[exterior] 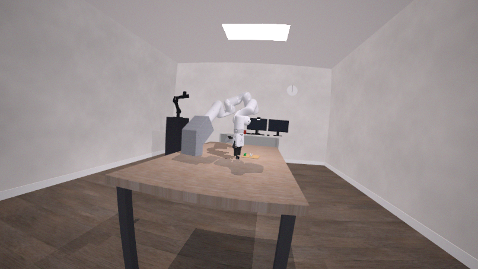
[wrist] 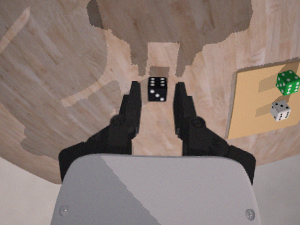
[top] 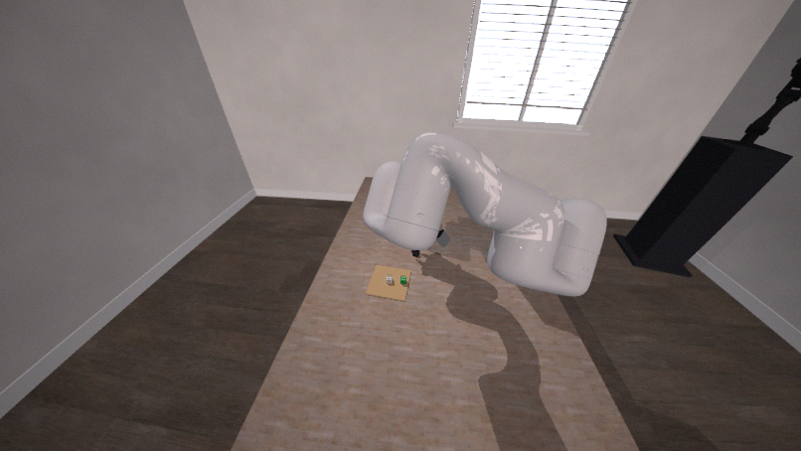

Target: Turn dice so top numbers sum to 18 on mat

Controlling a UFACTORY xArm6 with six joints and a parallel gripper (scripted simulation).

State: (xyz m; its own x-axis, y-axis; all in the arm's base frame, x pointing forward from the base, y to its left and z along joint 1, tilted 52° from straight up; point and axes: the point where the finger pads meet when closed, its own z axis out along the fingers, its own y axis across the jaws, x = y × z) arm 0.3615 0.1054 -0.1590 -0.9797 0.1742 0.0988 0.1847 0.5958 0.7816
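The black die is 4 cm below my hand and 1 cm ahead of it. Also, from my hand: mat (17 cm to the left, 6 cm ahead, 4 cm below); white die (17 cm to the left, 6 cm ahead, 3 cm below); green die (15 cm to the left, 3 cm below, 1 cm ahead).
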